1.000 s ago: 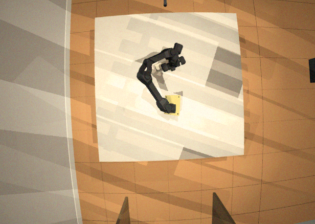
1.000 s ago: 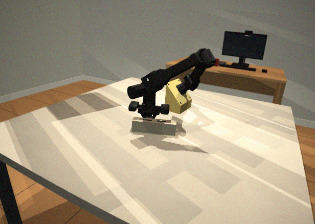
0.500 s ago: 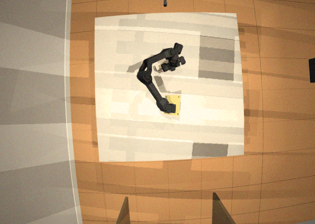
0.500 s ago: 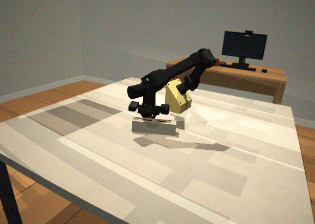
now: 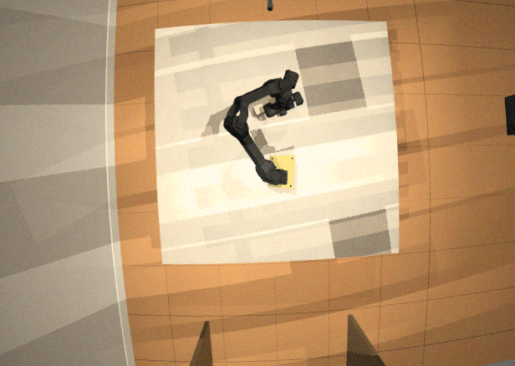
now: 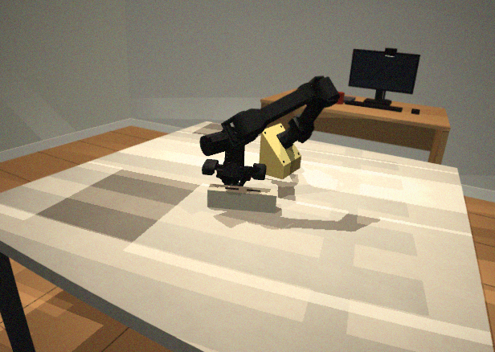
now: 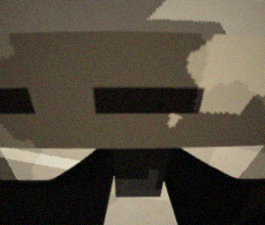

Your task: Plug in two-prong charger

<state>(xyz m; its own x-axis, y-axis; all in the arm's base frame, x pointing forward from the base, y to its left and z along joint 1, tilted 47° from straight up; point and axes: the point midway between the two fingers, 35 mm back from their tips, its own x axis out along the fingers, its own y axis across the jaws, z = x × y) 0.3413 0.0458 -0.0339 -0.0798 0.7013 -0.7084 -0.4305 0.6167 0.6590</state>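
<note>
The dark charger lies 20 mm ahead of my gripper tip, 10 mm to the left of it and 10 mm above it.
</note>
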